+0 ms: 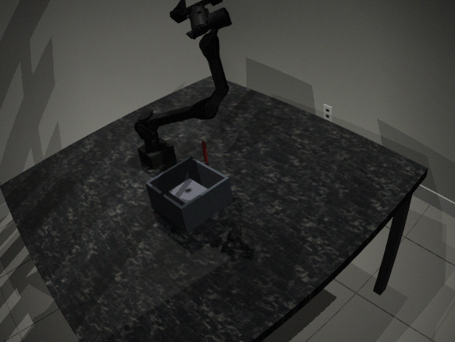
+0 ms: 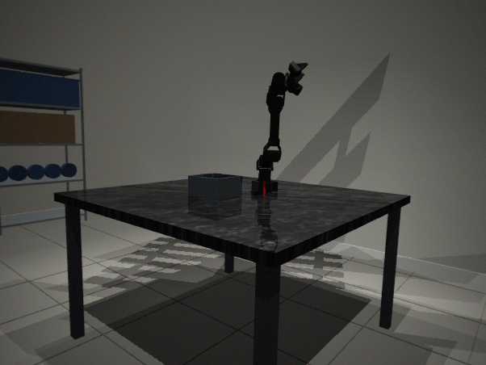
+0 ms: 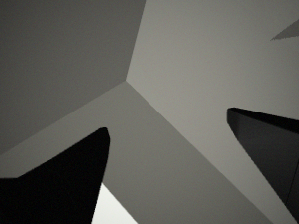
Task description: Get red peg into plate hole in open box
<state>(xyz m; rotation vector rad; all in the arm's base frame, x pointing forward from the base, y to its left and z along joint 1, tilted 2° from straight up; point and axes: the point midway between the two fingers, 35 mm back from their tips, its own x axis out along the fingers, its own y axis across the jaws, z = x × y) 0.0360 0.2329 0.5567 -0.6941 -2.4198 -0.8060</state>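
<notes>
Right now the red peg is 150 mm ahead of my gripper tip, 110 mm to the right of it and 580 mm below it. From my gripper tip the other things lie so: box 330 mm ahead, 270 mm to the right, 600 mm below; then plate 330 mm ahead, 270 mm to the right, 580 mm below.
</notes>
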